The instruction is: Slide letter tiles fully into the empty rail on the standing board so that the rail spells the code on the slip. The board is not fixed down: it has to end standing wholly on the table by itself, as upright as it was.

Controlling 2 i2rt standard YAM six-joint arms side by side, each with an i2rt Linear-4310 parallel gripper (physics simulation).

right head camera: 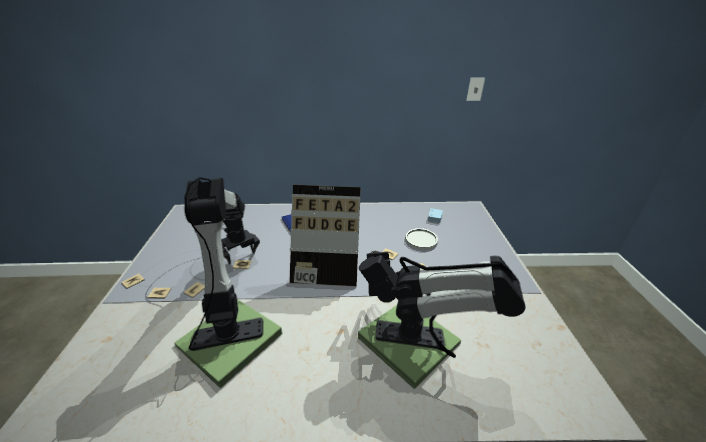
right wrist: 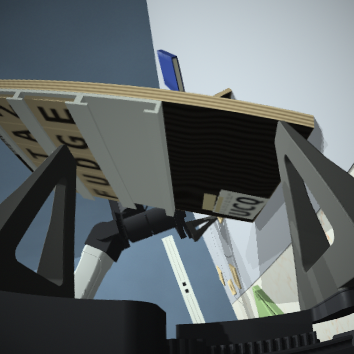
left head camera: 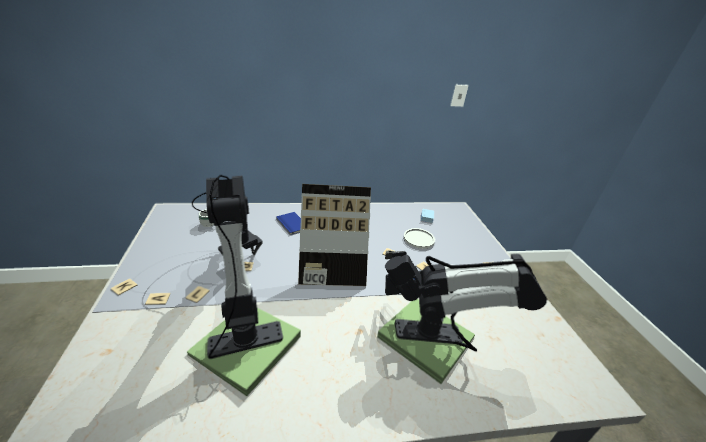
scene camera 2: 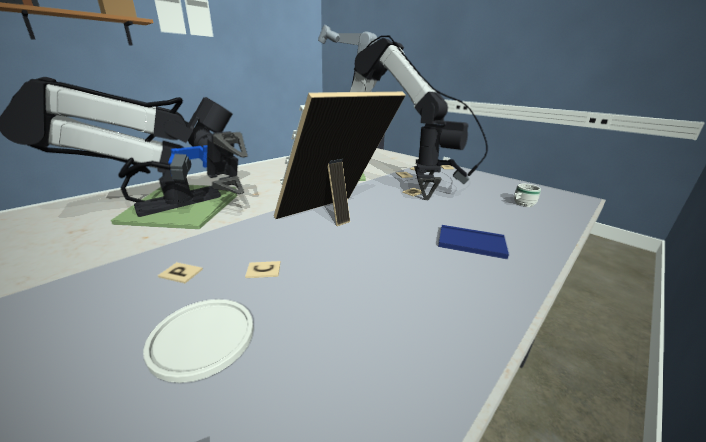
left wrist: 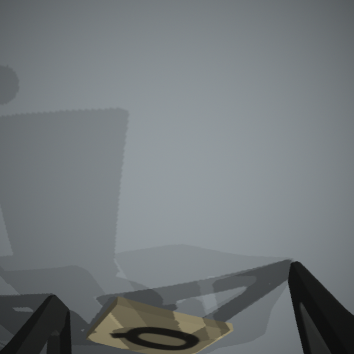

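Pixels of known places: left gripper, fingertip midpoint: (right head camera: 241, 258) (scene camera 2: 424, 194) (left wrist: 168, 293); right gripper, fingertip midpoint: (right wrist: 169, 140) (scene camera 2: 243, 175); left arm's base, origin of the base link: (right head camera: 228, 334) (left head camera: 246, 340); right arm's base, origin of the base link: (right head camera: 409, 335) (left head camera: 427, 332) (scene camera 2: 179, 201).
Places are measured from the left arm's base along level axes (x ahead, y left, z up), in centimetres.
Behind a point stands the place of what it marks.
The board (left head camera: 348, 268) @(y -36.1, x 18.4, z 4.0 cm) (right head camera: 338, 268) @(y -36.1, x 18.3, z 4.0 cm) (scene camera 2: 343, 140) @(y -34.2, x 29.8, z 18.7 cm) (right wrist: 215, 150) @(y -37.0, x 18.7, z 4.8 cm) stands upright, leaning back on its rear strut. Its upper rails read FETA2 and FUDGE; the lowest rail (left head camera: 333, 242) @(y -31.8, x 24.2, z 11.8 cm) (right head camera: 324, 241) @(y -32.2, x 24.2, z 12.1 cm) (right wrist: 132, 145) @(y -37.0, x 22.7, z 11.7 cm) is empty. The slip (left head camera: 315, 276) @(y -24.7, x 19.8, z 1.4 cm) (right head camera: 305, 275) @(y -24.5, x 19.8, z 1.4 cm) (right wrist: 245, 204) @(y -25.3, x 19.2, z 0.8 cm) reads UCQ. My left gripper (right head camera: 241, 257) @(y -1.3, x 37.7, z -1.7 cm) (scene camera 2: 444, 188) (left wrist: 168, 293) @(y -1.3, x 37.7, z -1.7 cm) is open, low over the Q tile (right head camera: 241, 263) @(y -1.4, x 34.4, z -1.4 cm) (scene camera 2: 412, 192) @(y -2.9, x 34.2, z -1.4 cm) (left wrist: 160, 337) @(y -1.8, x 34.2, z -1.4 cm), which lies flat. The C tile (scene camera 2: 263, 269) @(y -58.7, x 29.6, z -1.4 cm) and P tile (scene camera 2: 179, 271) @(y -68.2, x 18.0, z -1.4 cm) lie behind the board. My right gripper (scene camera 2: 242, 173) @(y -47.1, x 10.9, z 10.1 cm) (right wrist: 169, 140) @(y -47.1, x 10.9, z 10.1 cm) is open and empty, facing the board's front.
Tiles K (left head camera: 124, 286) @(y 35.1, x 32.2, z -1.4 cm), A (left head camera: 157, 298) @(y 24.9, x 24.2, z -1.4 cm) and L (left head camera: 197, 294) @(y 13.5, x 23.1, z -1.4 cm) lie at the left. A round white dish (left head camera: 418, 238) @(y -74.1, x 35.7, z -0.9 cm) (scene camera 2: 200, 338) @(y -74.8, x 35.9, z -0.9 cm), a blue book (left head camera: 289, 222) @(y -22.3, x 57.9, z -0.6 cm) (scene camera 2: 473, 242) @(y -25.5, x 58.9, z -0.6 cm), a light blue block (left head camera: 427, 215) @(y -85.8, x 49.8, z 0.7 cm) and a cup (scene camera 2: 527, 194) @(y 7.2, x 65.0, z 2.3 cm) stand or lie on the mat.
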